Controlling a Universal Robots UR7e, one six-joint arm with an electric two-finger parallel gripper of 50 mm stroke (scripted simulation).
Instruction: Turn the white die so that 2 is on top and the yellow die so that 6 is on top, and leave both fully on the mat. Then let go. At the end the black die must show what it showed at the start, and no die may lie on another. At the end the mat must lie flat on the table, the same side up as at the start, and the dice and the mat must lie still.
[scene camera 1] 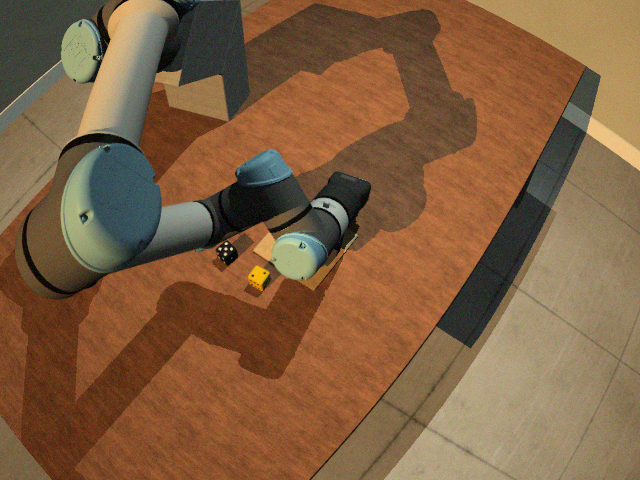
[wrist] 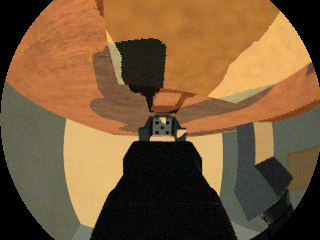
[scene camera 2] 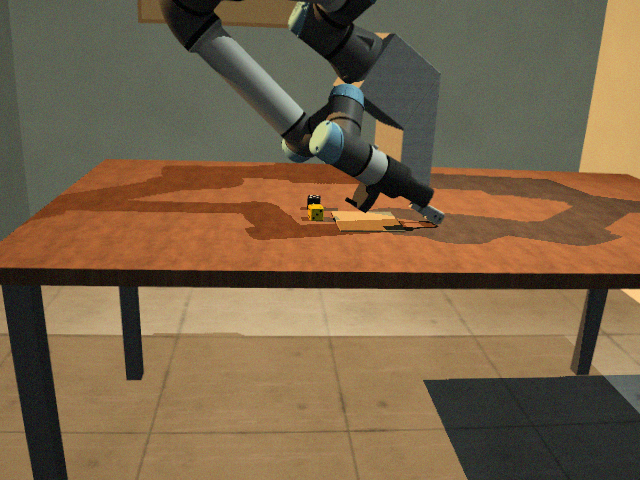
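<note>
Scene camera 2 shows the gripper (scene camera 2: 437,217) and a tan mat (scene camera 2: 347,221). Visible in scene camera 1: the mat (scene camera 1: 349,237), the gripper (scene camera 1: 358,184). The wrist view likewise contains the gripper (wrist: 162,122) and the mat (wrist: 230,57).
</note>
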